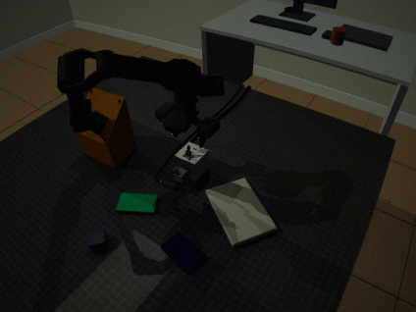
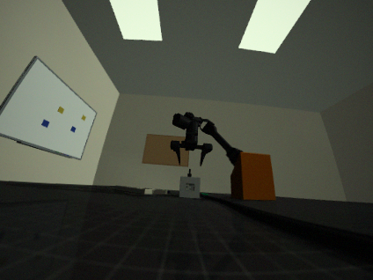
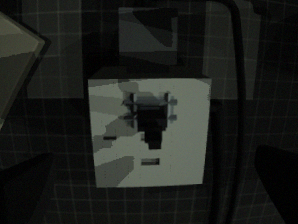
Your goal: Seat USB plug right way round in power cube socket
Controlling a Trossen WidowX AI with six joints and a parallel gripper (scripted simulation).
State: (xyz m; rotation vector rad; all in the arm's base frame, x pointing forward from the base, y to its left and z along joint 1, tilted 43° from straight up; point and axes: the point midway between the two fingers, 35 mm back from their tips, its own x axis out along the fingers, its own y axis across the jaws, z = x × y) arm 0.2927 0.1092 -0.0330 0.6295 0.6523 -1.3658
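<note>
My gripper tip is 40 mm above the USB plug. Also, from my gripper tip: beige book (210 mm ahead, 120 mm below, 50 mm to the right); then dark blue card (240 mm to the right, 160 mm ahead, 120 mm below); then green card (200 mm to the right, 120 mm below, 50 mm behind).
</note>
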